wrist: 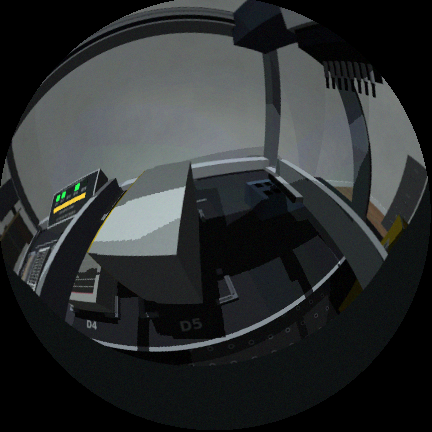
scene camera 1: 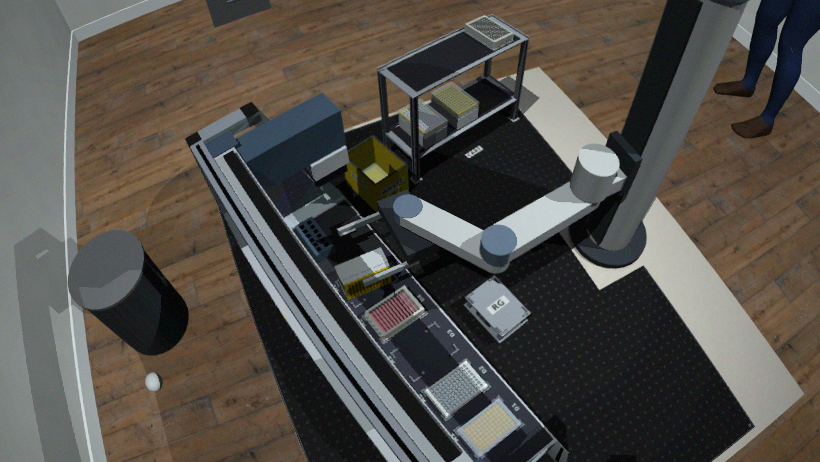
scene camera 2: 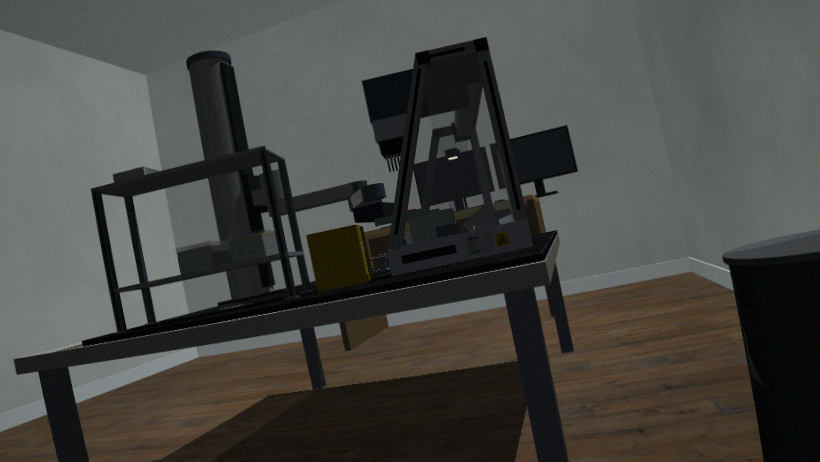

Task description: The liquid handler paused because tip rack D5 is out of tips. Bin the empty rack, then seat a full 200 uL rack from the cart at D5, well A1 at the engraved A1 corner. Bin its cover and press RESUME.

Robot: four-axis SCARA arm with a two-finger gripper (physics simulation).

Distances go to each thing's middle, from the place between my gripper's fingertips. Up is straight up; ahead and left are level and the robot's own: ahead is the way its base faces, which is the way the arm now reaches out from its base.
Labels:
Right now my hand is 5 cm past the red-topped rack [scene camera 1: 400,309], 16 cm to the right of it and 7 cm above it. The rest, counted from my hand: cream plate [scene camera 1: 489,427]: 12 cm behind, 52 cm to the left, 8 cm below; grey block marked RG [scene camera 1: 492,300]: 30 cm behind, 24 cm to the left, 10 cm below; pipetting head [scene camera 2: 389,132]: 2 cm behind, 17 cm to the right, 20 cm above.

